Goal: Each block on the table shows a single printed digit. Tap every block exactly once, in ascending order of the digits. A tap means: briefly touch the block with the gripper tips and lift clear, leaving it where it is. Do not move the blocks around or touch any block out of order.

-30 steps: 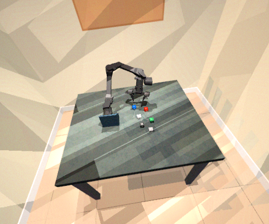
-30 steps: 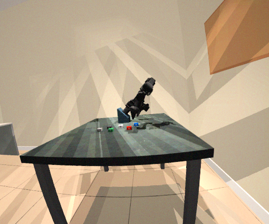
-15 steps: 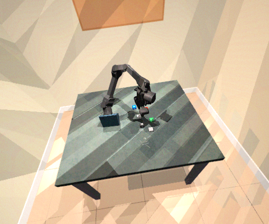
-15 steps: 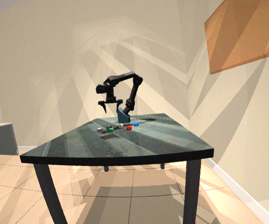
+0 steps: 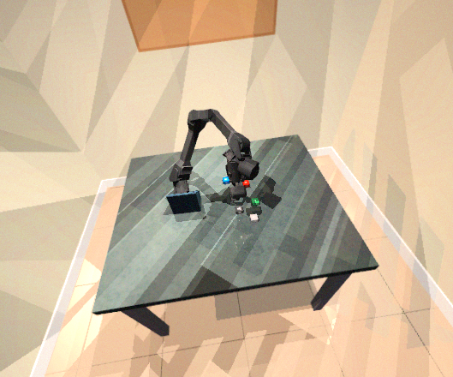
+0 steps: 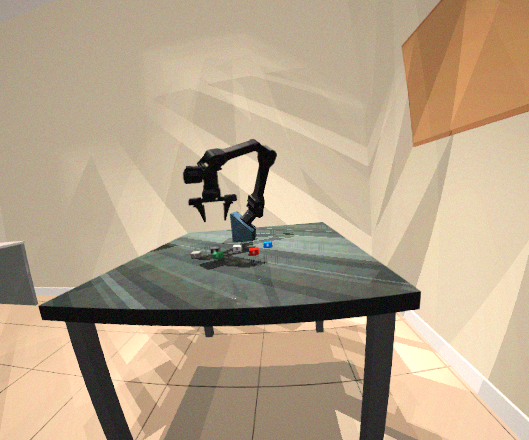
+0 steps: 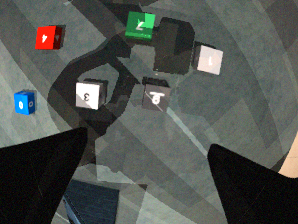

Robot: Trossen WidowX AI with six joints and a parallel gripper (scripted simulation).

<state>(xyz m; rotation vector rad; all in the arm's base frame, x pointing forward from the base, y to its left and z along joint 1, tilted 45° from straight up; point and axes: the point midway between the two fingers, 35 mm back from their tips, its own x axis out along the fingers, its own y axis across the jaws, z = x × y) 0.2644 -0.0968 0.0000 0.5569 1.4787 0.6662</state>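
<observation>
Now: gripper tip 200 mm to the right of the blue block, 120 mm above it and 40 mm past it. The rest, counted from my gripper tip: white block 120 mm below, 80 mm to the left, 10 mm behind; green block 120 mm below, 90 mm ahead, 30 mm to the left; dark grey block 120 mm below, 10 mm to the right, 10 mm ahead.
</observation>
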